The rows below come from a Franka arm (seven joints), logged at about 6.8 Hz.
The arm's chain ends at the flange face. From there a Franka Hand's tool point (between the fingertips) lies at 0.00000 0.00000 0.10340 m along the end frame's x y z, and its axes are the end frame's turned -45 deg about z.
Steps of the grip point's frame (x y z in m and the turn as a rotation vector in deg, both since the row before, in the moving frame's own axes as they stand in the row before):
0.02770 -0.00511 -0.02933 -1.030 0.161 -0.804
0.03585 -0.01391 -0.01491 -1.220 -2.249 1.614
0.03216 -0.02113 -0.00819 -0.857 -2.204 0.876
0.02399 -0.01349 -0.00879 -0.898 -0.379 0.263
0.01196 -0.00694 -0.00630 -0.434 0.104 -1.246
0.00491 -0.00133 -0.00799 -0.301 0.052 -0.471
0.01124 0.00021 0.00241 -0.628 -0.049 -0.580
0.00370 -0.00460 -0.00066 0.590 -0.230 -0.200
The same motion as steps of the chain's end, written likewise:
0.01445 -0.02430 -0.02931 -0.614 0.842 -0.804
0.01689 -0.03959 -0.01481 -2.453 -0.728 1.614
0.00955 -0.04157 -0.00810 -2.164 -0.952 0.876
0.00677 -0.02813 -0.00878 -0.903 0.367 0.263
0.00286 -0.01378 -0.00630 -0.233 0.380 -1.246
0.00208 -0.00473 -0.00799 -0.176 0.250 -0.471
0.00735 -0.00866 0.00242 -0.479 0.409 -0.580
0.00041 -0.00541 -0.00065 0.255 -0.580 -0.200

